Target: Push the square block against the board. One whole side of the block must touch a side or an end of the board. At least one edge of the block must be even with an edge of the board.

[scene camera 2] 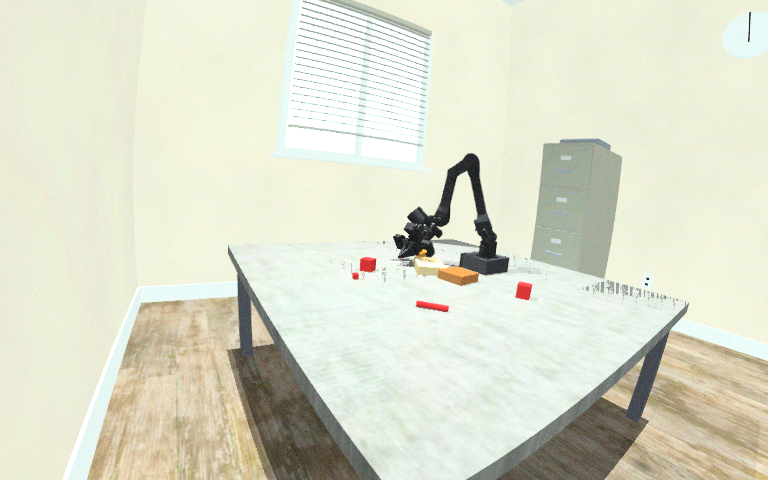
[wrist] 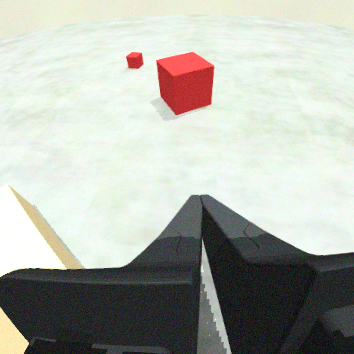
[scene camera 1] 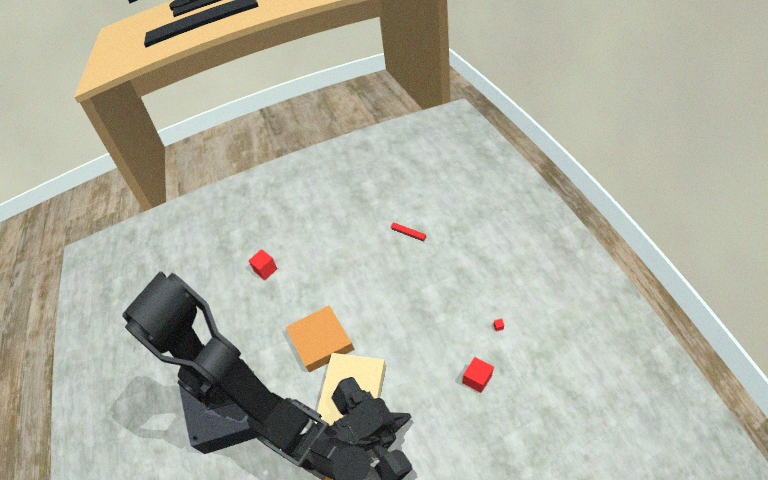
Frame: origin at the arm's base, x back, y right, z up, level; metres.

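Seen in the pictures: gripper, fingertip midpoint: (scene camera 2: 398,257) (wrist: 198,202) (scene camera 1: 409,416); arm's base, link origin: (scene camera 2: 487,256) (scene camera 1: 219,390).
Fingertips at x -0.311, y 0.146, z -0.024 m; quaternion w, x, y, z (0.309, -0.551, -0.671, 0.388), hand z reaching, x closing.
Observation:
Offsets run from my fingertips to a thing's top centre.
A flat orange square block @(dy -0.215, dx +0.105, dz -0.003 m) (scene camera 1: 318,333) (scene camera 2: 458,275) lies beside the pale yellow board @(dy -0.075, dx +0.085, dz -0.003 m) (scene camera 1: 361,369) (scene camera 2: 429,267) (wrist: 15,225). In scene camera 1, the block's lower right side is angled to the board's upper end, near the board's upper left corner. I cannot tell if they touch there. My gripper (scene camera 1: 407,417) (scene camera 2: 400,255) (wrist: 198,202) is shut and empty, low over the table just beyond the board's long side. The arm hides the board's lower part in scene camera 1. The board's edge shows at the left in the wrist view.
A red cube @(dy -0.030, dx -0.140, dz +0.008 m) (scene camera 1: 478,374) (scene camera 2: 368,264) (wrist: 185,84) and a tiny red cube @(dy -0.113, dx -0.223, dz -0.016 m) (scene camera 1: 498,324) (scene camera 2: 355,276) (wrist: 134,60) lie beyond the gripper. Another red cube @(dy -0.433, dx +0.179, dz +0.008 m) (scene camera 1: 262,264) (scene camera 2: 523,290) and a red rod @(dy -0.403, dx -0.148, dz -0.018 m) (scene camera 1: 408,231) (scene camera 2: 432,306) lie farther off. A partly hidden orange piece @(dy +0.091, dx +0.178, dz -0.001 m) (scene camera 2: 423,253) is behind the board.

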